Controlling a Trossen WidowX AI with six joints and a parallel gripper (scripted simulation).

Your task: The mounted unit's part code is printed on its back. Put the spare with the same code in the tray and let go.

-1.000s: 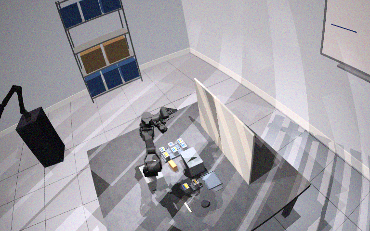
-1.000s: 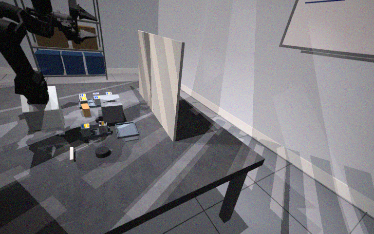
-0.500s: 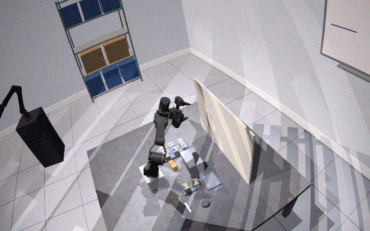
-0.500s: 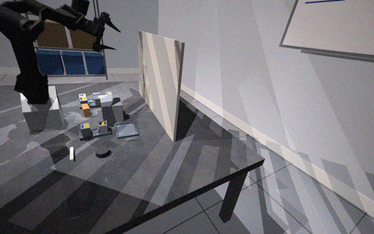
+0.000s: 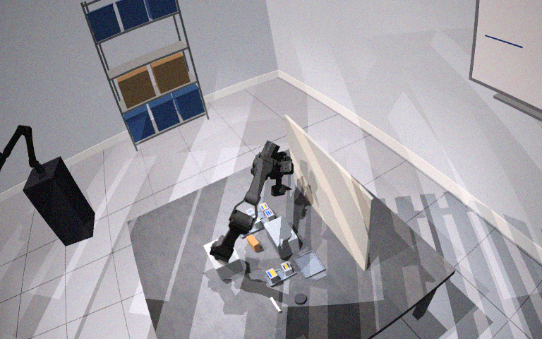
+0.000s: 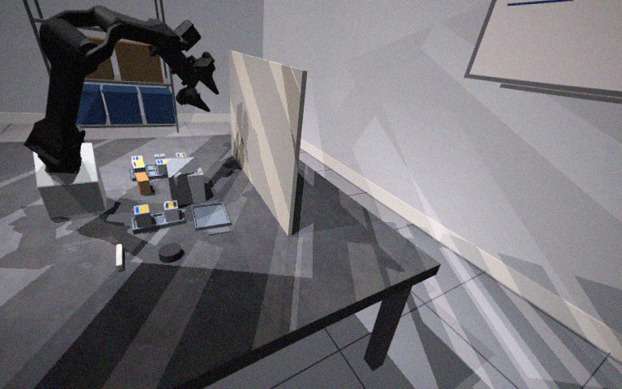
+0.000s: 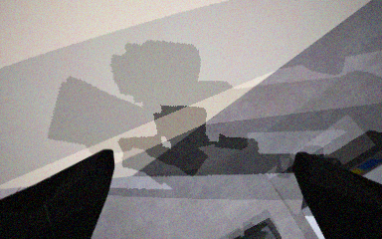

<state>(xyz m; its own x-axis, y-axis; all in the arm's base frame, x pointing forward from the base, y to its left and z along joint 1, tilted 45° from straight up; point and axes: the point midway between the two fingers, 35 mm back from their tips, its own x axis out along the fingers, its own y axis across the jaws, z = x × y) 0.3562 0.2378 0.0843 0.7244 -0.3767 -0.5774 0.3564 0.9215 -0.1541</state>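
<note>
Now: the tall beige panel 130 mm ahead of my gripper tip, 70 mm to the right of it and 70 mm below it. Round my gripper tip: small white stick (270 mm behind, 400 mm to the right, 290 mm below); then black puck (160 mm behind, 420 mm to the right, 280 mm below).
</note>
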